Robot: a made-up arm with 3 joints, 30 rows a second.
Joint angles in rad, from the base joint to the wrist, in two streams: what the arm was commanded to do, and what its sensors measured. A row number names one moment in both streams.
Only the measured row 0 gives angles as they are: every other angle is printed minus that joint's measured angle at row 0.
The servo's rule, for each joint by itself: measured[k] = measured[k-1] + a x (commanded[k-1-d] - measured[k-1]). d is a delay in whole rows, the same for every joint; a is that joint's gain. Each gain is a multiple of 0.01, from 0.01 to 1. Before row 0 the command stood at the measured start. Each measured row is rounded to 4 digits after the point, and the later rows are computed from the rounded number. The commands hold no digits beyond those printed.
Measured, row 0:
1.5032, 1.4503, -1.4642
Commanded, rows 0 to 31:
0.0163, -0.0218, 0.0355
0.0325, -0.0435, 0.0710
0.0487, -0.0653, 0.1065
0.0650, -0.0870, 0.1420
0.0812, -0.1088, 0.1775
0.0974, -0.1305, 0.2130
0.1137, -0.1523, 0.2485
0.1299, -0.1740, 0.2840
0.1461, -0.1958, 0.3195
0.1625, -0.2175, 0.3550
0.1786, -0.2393, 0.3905
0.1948, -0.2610, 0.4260
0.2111, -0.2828, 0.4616
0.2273, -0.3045, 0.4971
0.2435, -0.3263, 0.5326
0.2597, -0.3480, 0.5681
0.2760, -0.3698, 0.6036
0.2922, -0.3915, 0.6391
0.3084, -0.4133, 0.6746
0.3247, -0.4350, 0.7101
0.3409, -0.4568, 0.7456
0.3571, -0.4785, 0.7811
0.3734, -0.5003, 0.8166
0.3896, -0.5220, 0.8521
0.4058, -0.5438, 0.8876
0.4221, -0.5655, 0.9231
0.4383, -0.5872, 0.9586
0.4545, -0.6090, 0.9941
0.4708, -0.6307, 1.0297
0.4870, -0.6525, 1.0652
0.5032, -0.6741, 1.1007
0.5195, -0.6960, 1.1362
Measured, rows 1 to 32:
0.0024, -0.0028, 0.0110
0.0069, -0.0081, 0.0296
0.0132, -0.0155, 0.0534
0.0210, -0.0248, 0.0809
0.0300, -0.0357, 0.1108
0.0401, -0.0480, 0.1425
0.0511, -0.0616, 0.1754
0.0629, -0.0762, 0.2091
0.0754, -0.0917, 0.2433
0.0885, -0.1081, 0.2779
0.1020, -0.1252, 0.3128
0.1159, -0.1429, 0.3479
0.1302, -0.1611, 0.3831
0.1448, -0.1797, 0.4184
0.1596, -0.1988, 0.4538
0.1746, -0.2182, 0.4892
0.1898, -0.2379, 0.5247
0.2052, -0.2579, 0.5602
0.2207, -0.2781, 0.5957
0.2363, -0.2985, 0.6312
0.2520, -0.3191, 0.6667
0.2678, -0.3398, 0.7022
0.2836, -0.3607, 0.7377
0.2995, -0.3817, 0.7732
0.3154, -0.4028, 0.8087
0.3314, -0.4240, 0.8442
0.3474, -0.4452, 0.8797
0.3635, -0.4665, 0.9152
0.3796, -0.4878, 0.9507
0.3957, -0.5092, 0.9862
0.4118, -0.5306, 1.0217
0.4280, -0.5521, 1.0572
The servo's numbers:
d 0
a 0.15 0.13 0.31

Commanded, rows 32 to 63:
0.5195, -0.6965, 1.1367
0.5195, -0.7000, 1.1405
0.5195, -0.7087, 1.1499
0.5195, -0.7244, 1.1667
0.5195, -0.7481, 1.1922
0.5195, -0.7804, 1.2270
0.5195, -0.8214, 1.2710
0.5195, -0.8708, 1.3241
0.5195, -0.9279, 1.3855
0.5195, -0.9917, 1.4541
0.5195, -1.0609, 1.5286
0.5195, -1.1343, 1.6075
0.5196, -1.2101, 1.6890
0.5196, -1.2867, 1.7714
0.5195, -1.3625, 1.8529
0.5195, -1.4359, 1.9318
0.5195, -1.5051, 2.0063
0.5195, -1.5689, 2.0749
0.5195, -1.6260, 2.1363
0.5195, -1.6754, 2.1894
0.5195, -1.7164, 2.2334
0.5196, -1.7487, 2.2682
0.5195, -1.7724, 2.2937
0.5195, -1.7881, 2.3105
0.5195, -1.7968, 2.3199
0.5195, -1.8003, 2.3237
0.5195, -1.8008, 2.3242
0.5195, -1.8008, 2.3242
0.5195, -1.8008, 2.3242
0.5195, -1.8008, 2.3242
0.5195, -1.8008, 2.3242
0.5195, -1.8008, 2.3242
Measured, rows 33 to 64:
0.4417, -0.5709, 1.0818
0.4534, -0.5877, 1.1000
0.4633, -0.6034, 1.1155
0.4717, -0.6191, 1.1314
0.4789, -0.6359, 1.1502
0.4850, -0.6547, 1.1740
0.4902, -0.6764, 1.2041
0.4946, -0.7017, 1.2413
0.4983, -0.7311, 1.2860
0.5015, -0.7650, 1.3381
0.5042, -0.8035, 1.3972
0.5065, -0.8465, 1.4624
0.5085, -0.8938, 1.5326
0.5102, -0.9449, 1.6066
0.5116, -0.9992, 1.6830
0.5128, -1.0560, 1.7601
0.5138, -1.1144, 1.8364
0.5147, -1.1735, 1.9103
0.5154, -1.2323, 1.9804
0.5160, -1.2899, 2.0452
0.5165, -1.3453, 2.1035
0.5170, -1.3977, 2.1546
0.5174, -1.4464, 2.1977
0.5177, -1.4908, 2.2327
0.5180, -1.5306, 2.2597
0.5182, -1.5657, 2.2795
0.5184, -1.5963, 2.2934
0.5186, -1.6229, 2.3029
0.5187, -1.6460, 2.3095
0.5188, -1.6661, 2.3141
0.5189, -1.6836, 2.3172
0.5190, -1.6988, 2.3194

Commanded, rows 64 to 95:
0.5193, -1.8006, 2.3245
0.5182, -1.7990, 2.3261
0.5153, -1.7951, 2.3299
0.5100, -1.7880, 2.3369
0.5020, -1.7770, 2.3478
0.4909, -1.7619, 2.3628
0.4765, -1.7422, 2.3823
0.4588, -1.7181, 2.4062
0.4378, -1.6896, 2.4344
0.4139, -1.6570, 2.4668
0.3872, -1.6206, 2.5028
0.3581, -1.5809, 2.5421
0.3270, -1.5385, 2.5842
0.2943, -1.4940, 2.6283
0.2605, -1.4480, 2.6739
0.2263, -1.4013, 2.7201
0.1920, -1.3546, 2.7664
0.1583, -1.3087, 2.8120
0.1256, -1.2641, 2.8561
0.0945, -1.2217, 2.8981
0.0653, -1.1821, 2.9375
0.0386, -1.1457, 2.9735
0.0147, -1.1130, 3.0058
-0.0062, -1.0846, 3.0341
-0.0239, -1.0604, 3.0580
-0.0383, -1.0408, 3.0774
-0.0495, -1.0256, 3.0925
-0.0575, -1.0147, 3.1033
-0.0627, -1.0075, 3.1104
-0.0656, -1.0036, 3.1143
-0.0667, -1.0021, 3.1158
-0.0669, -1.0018, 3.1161
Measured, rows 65 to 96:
0.5190, -1.7120, 2.3210
0.5189, -1.7233, 2.3226
0.5184, -1.7326, 2.3249
0.5171, -1.7398, 2.3286
0.5148, -1.7446, 2.3346
0.5112, -1.7468, 2.3433
0.5060, -1.7462, 2.3554
0.4989, -1.7425, 2.3711
0.4897, -1.7356, 2.3907
0.4783, -1.7254, 2.4143
0.4646, -1.7118, 2.4417
0.4486, -1.6948, 2.4728
0.4304, -1.6745, 2.5073
0.4100, -1.6510, 2.5448
0.3876, -1.6246, 2.5848
0.3634, -1.5956, 2.6267
0.3377, -1.5643, 2.6700
0.3108, -1.5311, 2.7140
0.2830, -1.4964, 2.7581
0.2547, -1.4607, 2.8015
0.2263, -1.4245, 2.8437
0.1981, -1.3883, 2.8839
0.1706, -1.3525, 2.9217
0.1441, -1.3177, 2.9565
0.1189, -1.2843, 2.9880
0.0953, -1.2526, 3.0157
0.0736, -1.2231, 3.0395
0.0539, -1.1960, 3.0593
0.0364, -1.1715, 3.0751
0.0211, -1.1497, 3.0873
0.0079, -1.1305, 3.0961
-0.0033, -1.1138, 3.1023

